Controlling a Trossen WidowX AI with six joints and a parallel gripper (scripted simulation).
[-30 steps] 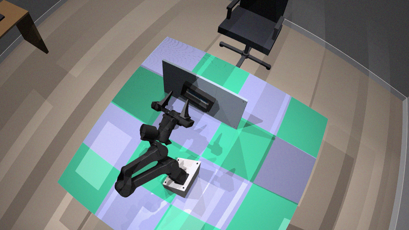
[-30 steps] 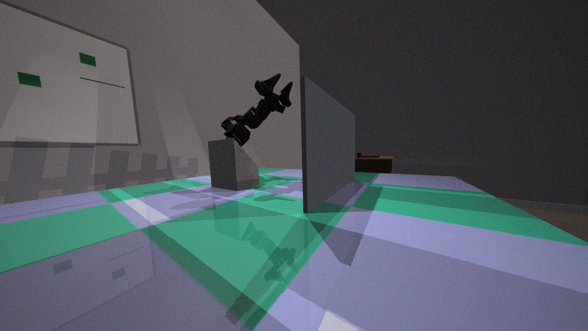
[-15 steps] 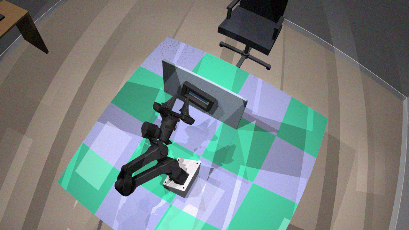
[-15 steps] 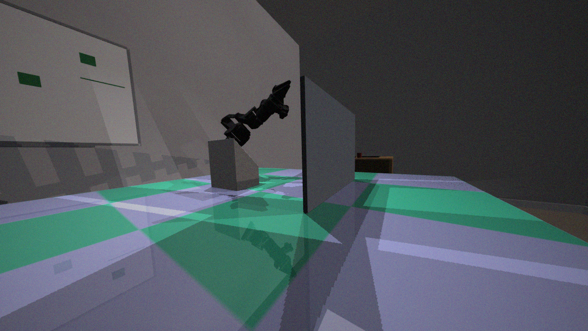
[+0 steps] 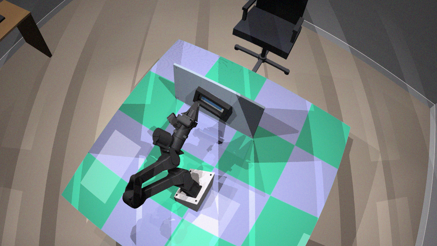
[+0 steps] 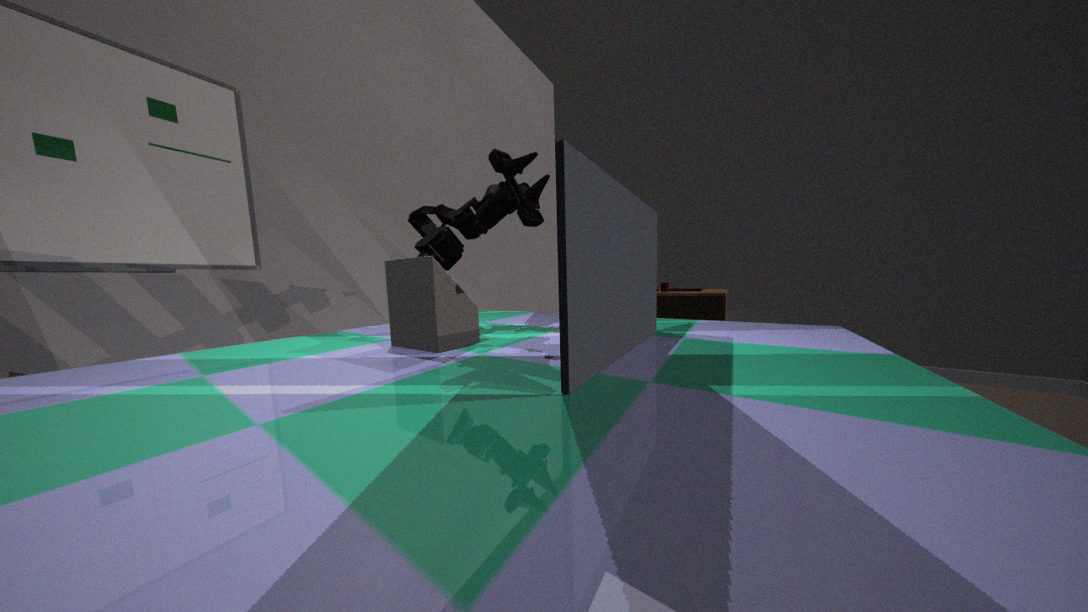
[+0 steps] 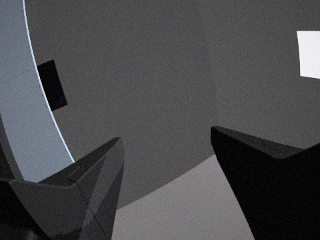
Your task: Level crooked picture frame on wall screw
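My gripper tip is now 23 cm above the picture frame and 16 cm short of it. Round my gripper tip: wall panel (24 cm below, 17 cm ahead).
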